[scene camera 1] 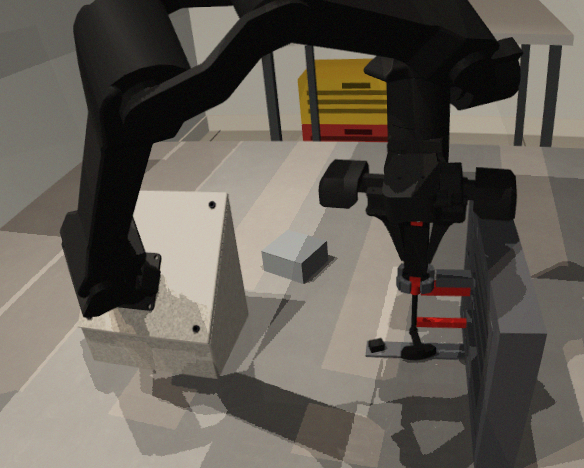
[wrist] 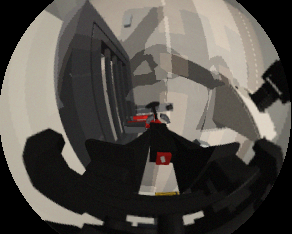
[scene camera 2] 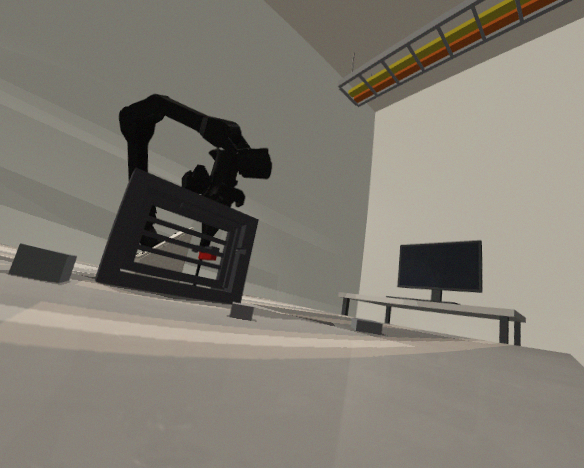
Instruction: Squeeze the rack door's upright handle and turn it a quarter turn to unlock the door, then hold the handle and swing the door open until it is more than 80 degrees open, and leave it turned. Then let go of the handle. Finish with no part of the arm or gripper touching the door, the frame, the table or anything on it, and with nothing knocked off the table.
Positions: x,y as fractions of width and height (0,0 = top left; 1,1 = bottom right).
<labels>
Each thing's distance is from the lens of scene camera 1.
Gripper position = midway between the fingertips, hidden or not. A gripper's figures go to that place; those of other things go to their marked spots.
my gripper (scene camera 1: 0.71,0.56): 60 cm
grey block (scene camera 1: 0.51,0.55): 76 cm
</labels>
